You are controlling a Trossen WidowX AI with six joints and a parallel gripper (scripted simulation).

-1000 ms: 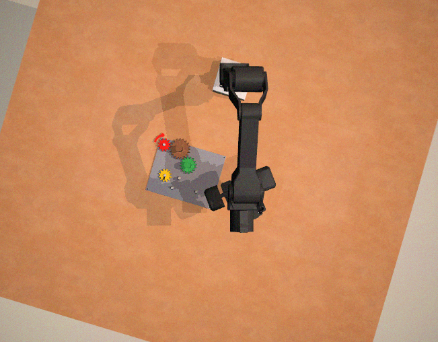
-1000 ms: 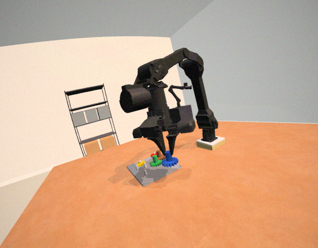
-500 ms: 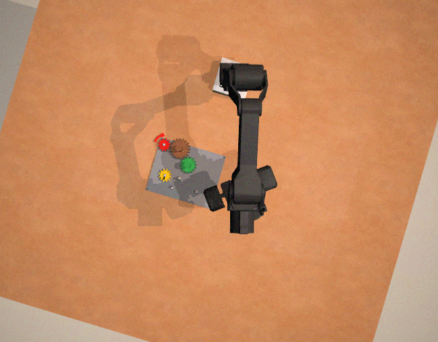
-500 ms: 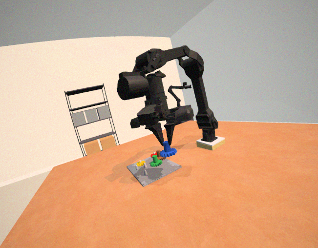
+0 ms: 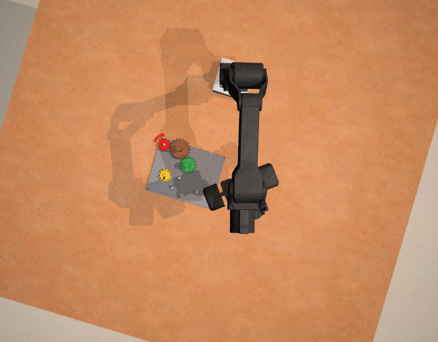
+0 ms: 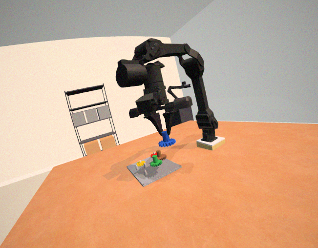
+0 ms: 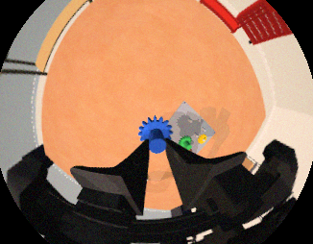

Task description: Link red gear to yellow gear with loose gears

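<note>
My gripper tip is now 2 cm short of the yellow gear, 22 cm to the left of it and 15 cm above it. Also, from my gripper tip: blue gear 1 cm below; brown gear 7 cm behind, 20 cm to the right, 14 cm below; green gear 3 cm behind, 16 cm to the right, 14 cm below.
</note>
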